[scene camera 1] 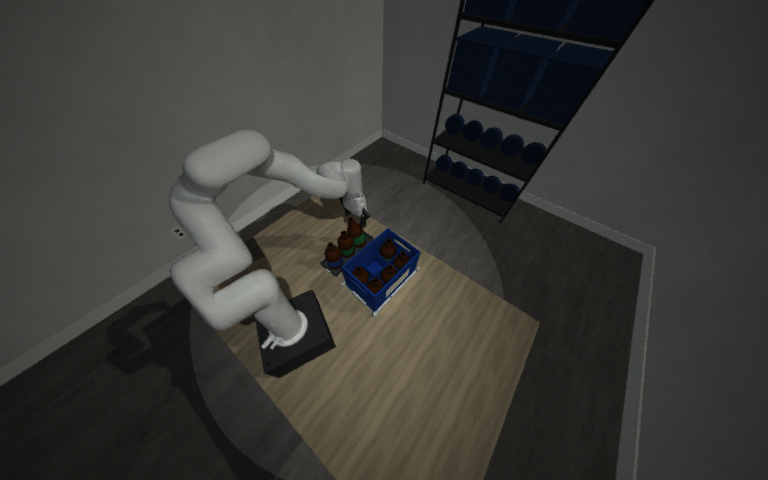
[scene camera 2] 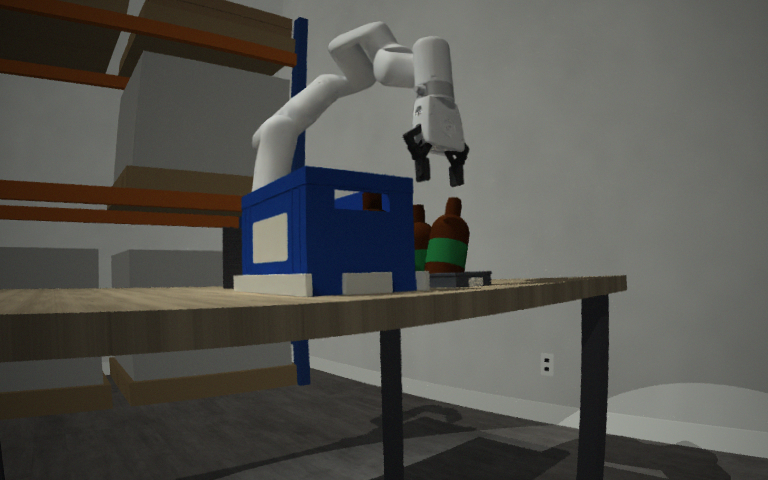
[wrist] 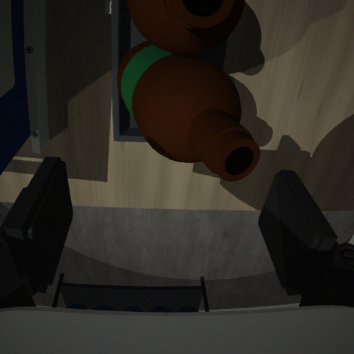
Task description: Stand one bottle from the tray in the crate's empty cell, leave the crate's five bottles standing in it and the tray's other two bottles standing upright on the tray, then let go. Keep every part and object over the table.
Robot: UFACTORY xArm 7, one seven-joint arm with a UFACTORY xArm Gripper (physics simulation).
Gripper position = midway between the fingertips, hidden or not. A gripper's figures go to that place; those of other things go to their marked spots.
Labels:
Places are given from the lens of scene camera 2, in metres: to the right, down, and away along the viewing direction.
my gripper [scene camera 2: 440,183]: 0.11, -0.10, 0.87
green-banded bottle [scene camera 2: 447,248]: 0.11, 0.01, 0.82

